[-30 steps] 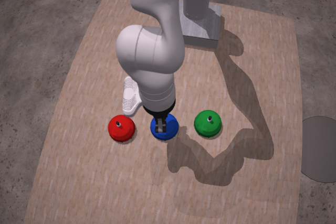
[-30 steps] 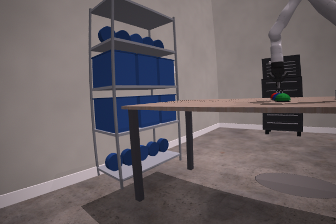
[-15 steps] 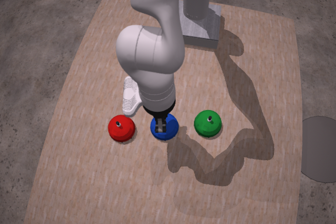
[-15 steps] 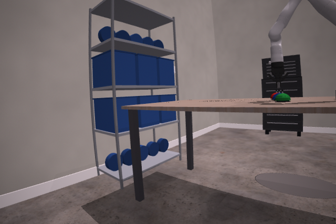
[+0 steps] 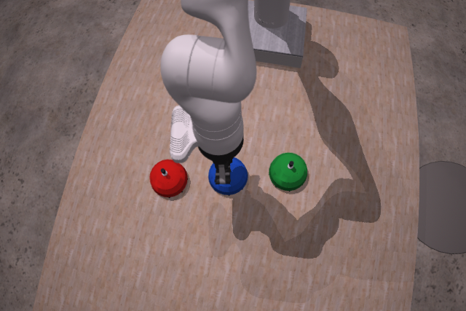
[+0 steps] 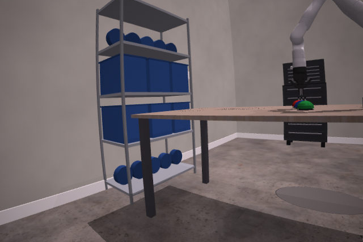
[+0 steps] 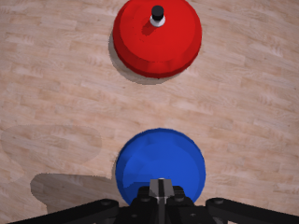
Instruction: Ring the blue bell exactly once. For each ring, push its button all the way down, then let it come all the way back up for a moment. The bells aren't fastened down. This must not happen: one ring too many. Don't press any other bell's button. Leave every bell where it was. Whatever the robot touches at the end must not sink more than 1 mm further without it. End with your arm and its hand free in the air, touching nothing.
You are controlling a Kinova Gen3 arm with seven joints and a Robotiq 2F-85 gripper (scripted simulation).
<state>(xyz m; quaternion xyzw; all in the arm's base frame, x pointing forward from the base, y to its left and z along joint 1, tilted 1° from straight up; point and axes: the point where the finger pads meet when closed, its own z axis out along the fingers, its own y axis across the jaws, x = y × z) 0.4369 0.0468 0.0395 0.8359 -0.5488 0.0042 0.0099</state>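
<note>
My hand is 5 cm above the blue bell. From my hand the other things lie so: green bell 6 cm behind, 12 cm to the left, 5 cm below; red bell 5 cm ahead, 12 cm to the right, 5 cm below.
</note>
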